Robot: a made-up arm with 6 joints. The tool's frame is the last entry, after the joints. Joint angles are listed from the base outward. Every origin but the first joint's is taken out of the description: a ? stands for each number. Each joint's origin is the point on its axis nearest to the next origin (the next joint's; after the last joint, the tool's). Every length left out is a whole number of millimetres.
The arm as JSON. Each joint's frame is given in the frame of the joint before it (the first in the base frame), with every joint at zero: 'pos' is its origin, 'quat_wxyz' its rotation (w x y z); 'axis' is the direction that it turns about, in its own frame. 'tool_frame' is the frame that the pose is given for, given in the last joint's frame.
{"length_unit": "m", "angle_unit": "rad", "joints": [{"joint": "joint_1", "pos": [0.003, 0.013, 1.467], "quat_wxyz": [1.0, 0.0, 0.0, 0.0], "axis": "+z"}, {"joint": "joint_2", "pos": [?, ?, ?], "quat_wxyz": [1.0, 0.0, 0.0, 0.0], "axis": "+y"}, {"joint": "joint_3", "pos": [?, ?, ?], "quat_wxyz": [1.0, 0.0, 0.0, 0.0], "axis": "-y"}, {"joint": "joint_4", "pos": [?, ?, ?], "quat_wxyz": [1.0, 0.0, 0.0, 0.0], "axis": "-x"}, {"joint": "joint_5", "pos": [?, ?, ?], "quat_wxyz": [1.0, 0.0, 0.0, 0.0], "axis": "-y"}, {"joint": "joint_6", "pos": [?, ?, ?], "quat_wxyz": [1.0, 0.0, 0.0, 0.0], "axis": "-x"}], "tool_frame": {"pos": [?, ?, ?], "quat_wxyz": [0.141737, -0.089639, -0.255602, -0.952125]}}
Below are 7 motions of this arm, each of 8 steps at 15 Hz.
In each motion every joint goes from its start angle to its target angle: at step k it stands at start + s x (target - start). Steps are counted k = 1, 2, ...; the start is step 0. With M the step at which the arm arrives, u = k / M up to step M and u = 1 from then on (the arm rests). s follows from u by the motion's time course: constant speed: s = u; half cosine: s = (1 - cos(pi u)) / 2; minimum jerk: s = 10 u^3 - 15 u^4 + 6 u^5.
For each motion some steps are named. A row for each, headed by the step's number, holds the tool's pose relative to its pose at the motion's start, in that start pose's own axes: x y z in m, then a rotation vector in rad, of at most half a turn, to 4 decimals.
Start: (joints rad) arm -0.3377 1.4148 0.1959 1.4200 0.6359 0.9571
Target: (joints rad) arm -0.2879 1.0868 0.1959 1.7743 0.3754 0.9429
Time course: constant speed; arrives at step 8
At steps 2, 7, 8:
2: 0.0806 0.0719 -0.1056 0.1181 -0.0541 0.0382
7: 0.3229 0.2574 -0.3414 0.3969 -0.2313 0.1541
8: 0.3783 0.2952 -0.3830 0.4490 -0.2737 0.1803

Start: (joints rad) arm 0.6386 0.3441 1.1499 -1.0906 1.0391 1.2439
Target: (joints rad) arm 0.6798 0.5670 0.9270 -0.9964 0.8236 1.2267
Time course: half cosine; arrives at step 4
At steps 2, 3, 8:
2: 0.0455 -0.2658 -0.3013 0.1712 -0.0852 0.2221
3: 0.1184 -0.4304 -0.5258 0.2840 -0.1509 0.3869
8: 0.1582 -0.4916 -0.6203 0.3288 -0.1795 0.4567

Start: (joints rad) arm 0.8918 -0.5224 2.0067 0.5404 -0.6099 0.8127
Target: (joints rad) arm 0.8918 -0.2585 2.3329 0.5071 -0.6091 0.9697
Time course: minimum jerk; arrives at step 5
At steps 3, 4, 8:
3: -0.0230 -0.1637 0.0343 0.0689 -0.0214 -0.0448
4: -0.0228 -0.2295 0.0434 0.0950 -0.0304 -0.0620
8: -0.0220 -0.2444 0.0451 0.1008 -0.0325 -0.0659

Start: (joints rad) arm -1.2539 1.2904 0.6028 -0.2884 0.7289 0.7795
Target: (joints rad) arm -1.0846 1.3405 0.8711 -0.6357 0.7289 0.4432
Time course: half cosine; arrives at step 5
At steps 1, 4, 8:
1: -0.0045 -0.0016 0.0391 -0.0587 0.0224 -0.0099
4: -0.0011 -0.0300 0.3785 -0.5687 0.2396 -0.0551
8: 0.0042 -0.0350 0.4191 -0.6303 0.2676 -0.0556

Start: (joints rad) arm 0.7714 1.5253 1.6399 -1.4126 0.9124 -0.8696
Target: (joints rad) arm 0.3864 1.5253 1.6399 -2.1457 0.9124 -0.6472
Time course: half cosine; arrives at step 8
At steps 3, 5, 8:
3: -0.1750 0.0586 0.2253 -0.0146 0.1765 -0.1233
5: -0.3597 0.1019 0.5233 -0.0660 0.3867 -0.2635
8: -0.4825 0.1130 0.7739 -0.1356 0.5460 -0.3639

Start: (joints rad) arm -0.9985 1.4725 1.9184 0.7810 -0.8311 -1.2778
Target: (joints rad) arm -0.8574 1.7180 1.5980 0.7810 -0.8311 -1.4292
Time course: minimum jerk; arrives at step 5
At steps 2, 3, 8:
2: -0.1240 -0.0871 -0.2872 0.0073 -0.1622 0.0114
3: -0.2103 -0.1734 -0.6415 0.0244 -0.3463 0.0126
8: -0.2351 -0.2303 -0.9613 0.0476 -0.5032 0.0030

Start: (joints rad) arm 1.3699 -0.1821 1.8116 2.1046 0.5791 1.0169
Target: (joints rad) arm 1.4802 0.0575 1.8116 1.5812 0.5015 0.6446
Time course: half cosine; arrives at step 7
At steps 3, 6, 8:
3: 0.0189 0.0741 0.1853 -0.3935 0.0755 0.0399
6: 0.0708 0.2068 0.4430 -0.9629 0.1982 0.1128
8: 0.0768 0.2201 0.4650 -1.0131 0.2095 0.1203

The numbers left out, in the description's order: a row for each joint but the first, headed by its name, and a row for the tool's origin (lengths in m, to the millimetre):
joint_2: 0.057 0.015 0.0
joint_3: 0.016 0.0 1.176
joint_4: 1.101 0.0 0.098
joint_5: 0.0 -0.004 -0.028
joint_6: 0.197 0.0 -0.022
tool: 0.0 -0.029 0.0

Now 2 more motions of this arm.
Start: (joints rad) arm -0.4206 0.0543 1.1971 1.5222 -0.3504 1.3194
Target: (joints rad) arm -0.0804 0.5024 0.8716 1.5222 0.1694 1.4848
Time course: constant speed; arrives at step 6
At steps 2, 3, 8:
2: 0.1342 0.2434 0.4452 0.0618 0.1846 -0.2964
3: 0.2596 0.3611 0.6476 0.0754 0.2715 -0.4535
8: 0.8302 0.6505 1.1283 0.0486 0.5102 -0.9452

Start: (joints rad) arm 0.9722 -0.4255 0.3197 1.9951 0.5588 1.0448
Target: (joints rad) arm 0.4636 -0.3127 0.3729 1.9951 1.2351 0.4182
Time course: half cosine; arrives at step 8
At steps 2, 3, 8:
2: -0.0076 -0.0126 0.0334 -0.0513 0.0756 -0.0439
3: -0.0123 -0.0312 0.0713 -0.1111 0.1685 -0.0850
8: 0.0188 -0.1588 0.2249 -0.4039 0.6439 -0.1569

